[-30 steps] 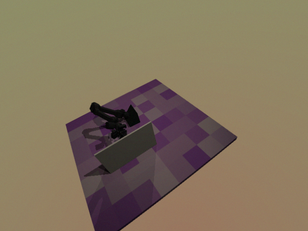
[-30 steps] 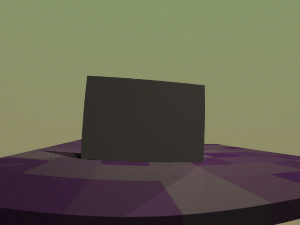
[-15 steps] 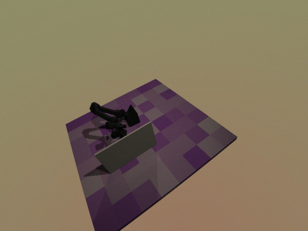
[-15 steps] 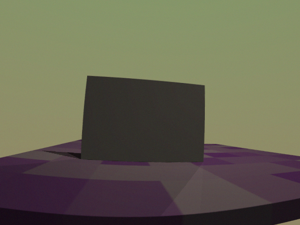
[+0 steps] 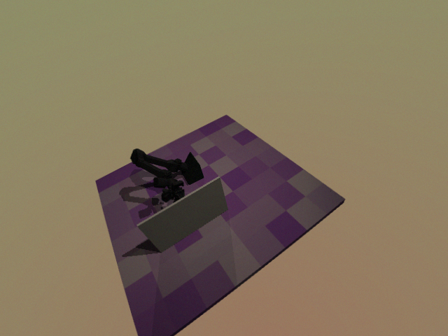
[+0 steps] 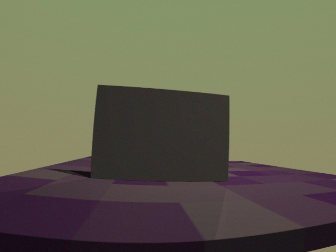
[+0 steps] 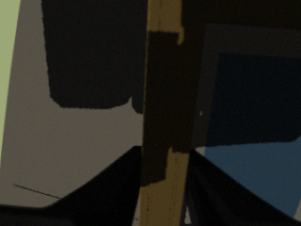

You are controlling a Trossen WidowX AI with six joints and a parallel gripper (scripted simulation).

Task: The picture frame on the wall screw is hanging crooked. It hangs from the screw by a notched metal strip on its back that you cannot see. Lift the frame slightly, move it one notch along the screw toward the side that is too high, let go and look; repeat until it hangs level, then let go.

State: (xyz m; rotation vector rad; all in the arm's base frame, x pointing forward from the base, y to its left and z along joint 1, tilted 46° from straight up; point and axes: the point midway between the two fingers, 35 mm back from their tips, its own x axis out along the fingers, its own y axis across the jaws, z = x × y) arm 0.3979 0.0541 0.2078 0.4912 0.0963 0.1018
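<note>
Now: gripper tip 50 mm above the picture frame, 10 mm to the left of it and 10 mm short of it. The rest, counted from my gripper tip: wall panel: 70 mm below, 20 mm ahead, 10 mm to the right.
</note>
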